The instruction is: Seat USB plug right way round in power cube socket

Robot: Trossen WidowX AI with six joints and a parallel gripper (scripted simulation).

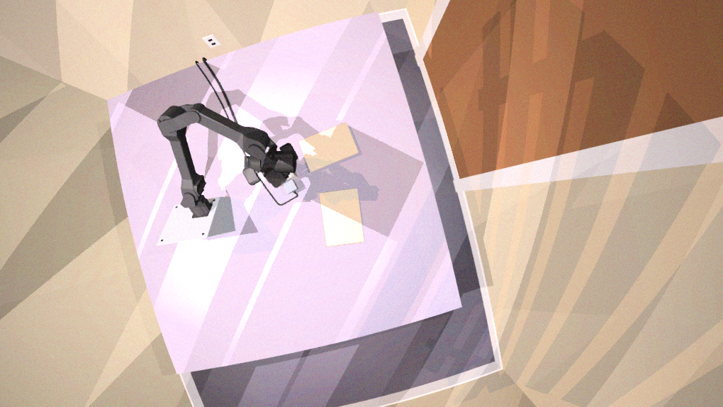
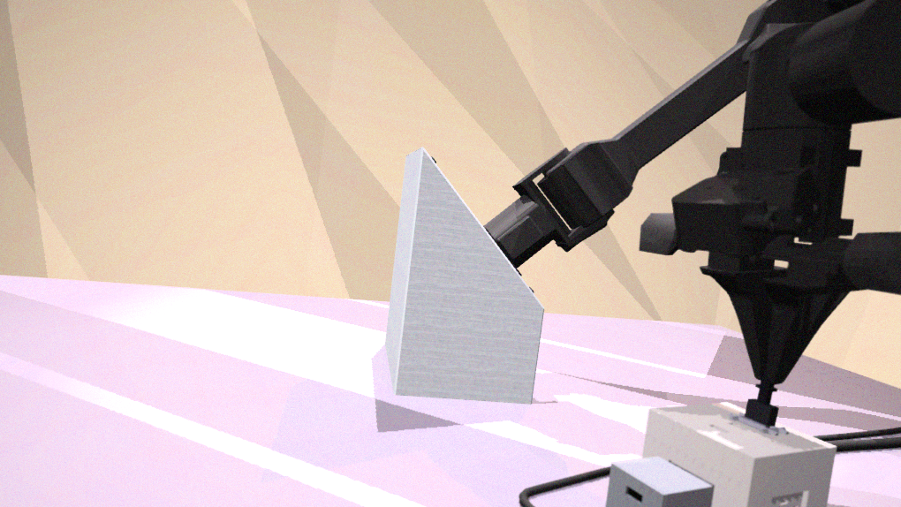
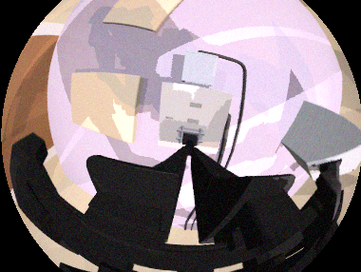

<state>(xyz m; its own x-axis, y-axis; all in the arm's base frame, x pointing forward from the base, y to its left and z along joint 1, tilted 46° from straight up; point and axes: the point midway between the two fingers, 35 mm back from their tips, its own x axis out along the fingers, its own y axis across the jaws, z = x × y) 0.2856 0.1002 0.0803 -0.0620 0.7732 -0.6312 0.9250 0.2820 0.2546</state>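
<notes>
Now: gripper tip 20 mm above the USB plug. Round my gripper tip: USB socket 40 mm below.
</notes>
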